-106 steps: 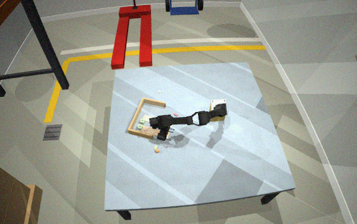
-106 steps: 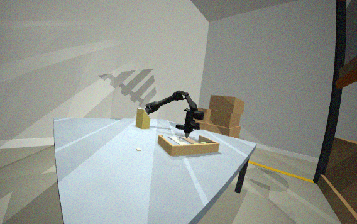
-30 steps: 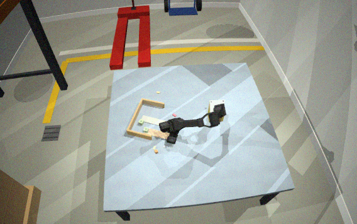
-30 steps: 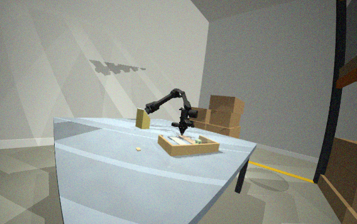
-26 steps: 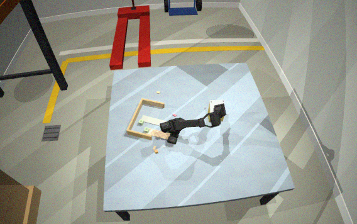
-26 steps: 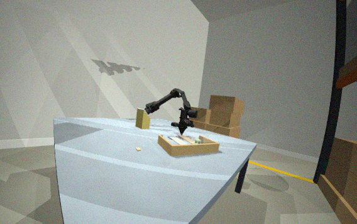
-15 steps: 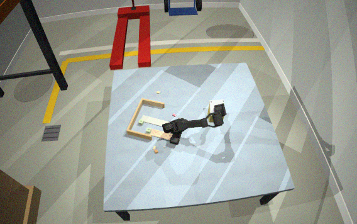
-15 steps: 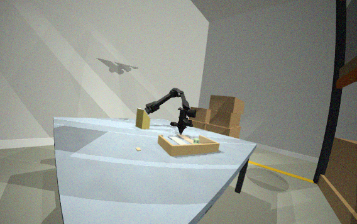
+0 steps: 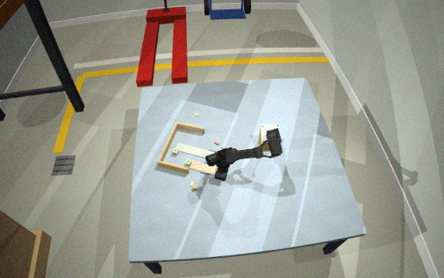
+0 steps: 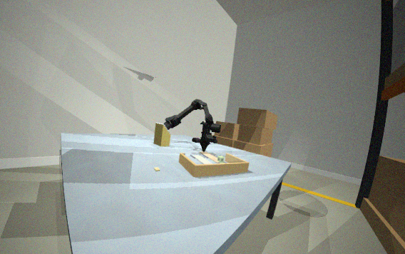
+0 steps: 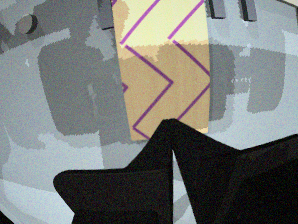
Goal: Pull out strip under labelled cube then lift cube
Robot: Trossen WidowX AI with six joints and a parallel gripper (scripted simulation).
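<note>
My gripper tip is now 10 cm short of the zigzag strip and 5 cm to the left of it. Also, from my gripper tip: orange cube 18 cm ahead, 7 cm to the left; pink block 22 cm to the right.
</note>
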